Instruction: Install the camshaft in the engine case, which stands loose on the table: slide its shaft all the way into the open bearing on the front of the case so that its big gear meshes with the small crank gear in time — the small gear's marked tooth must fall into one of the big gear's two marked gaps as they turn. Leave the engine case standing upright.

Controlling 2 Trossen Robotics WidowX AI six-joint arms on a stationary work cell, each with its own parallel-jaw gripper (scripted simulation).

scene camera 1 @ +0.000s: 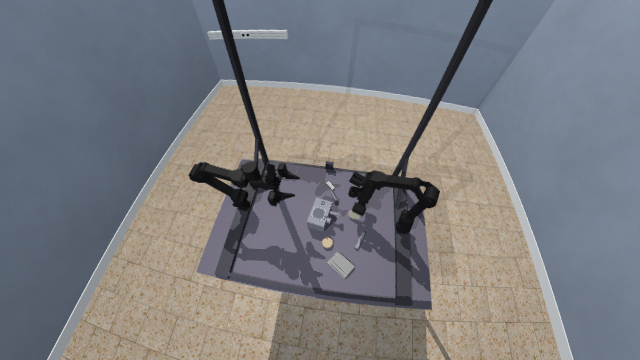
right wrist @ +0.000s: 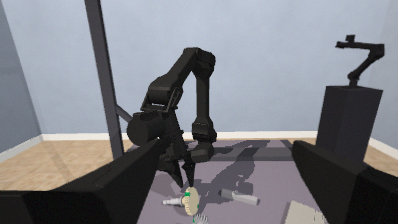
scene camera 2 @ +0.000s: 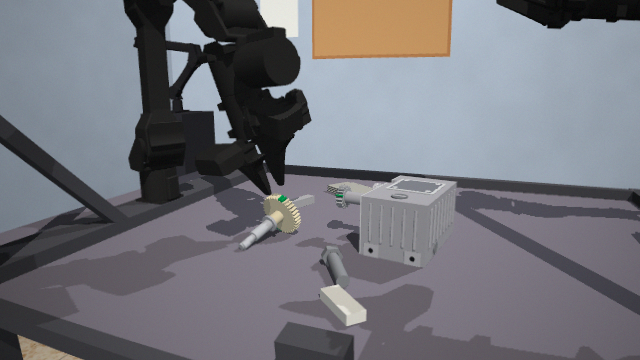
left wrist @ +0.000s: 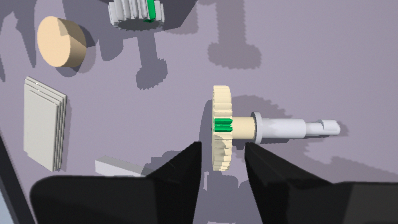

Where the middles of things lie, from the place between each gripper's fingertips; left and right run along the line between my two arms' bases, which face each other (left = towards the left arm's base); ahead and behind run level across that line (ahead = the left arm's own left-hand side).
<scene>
My left gripper is now 150 mm short of the grey bar [left wrist: 105, 165], 30 mm to the right of it and 100 mm above it. Round my left hand: white block [scene camera 2: 347, 309]: 160 mm behind, 170 mm to the right, 100 mm below; then pale ribbed plate [left wrist: 44, 107]: 290 mm ahead, 50 mm to the right, 100 mm below; then tan disc [left wrist: 62, 43]: 190 mm ahead, 140 mm to the right, 100 mm below.
Now: the tan disc 330 mm below my right hand [scene camera 1: 297, 186], 190 mm to the left of it and 130 mm ahead of it. The rest, counted from my right hand: white block: 340 mm below, 230 mm behind, 170 mm to the left; pale ribbed plate: 340 mm below, 280 mm to the left, 230 mm ahead; grey bar: 370 mm to the left, 330 mm below, 90 mm ahead.
</scene>
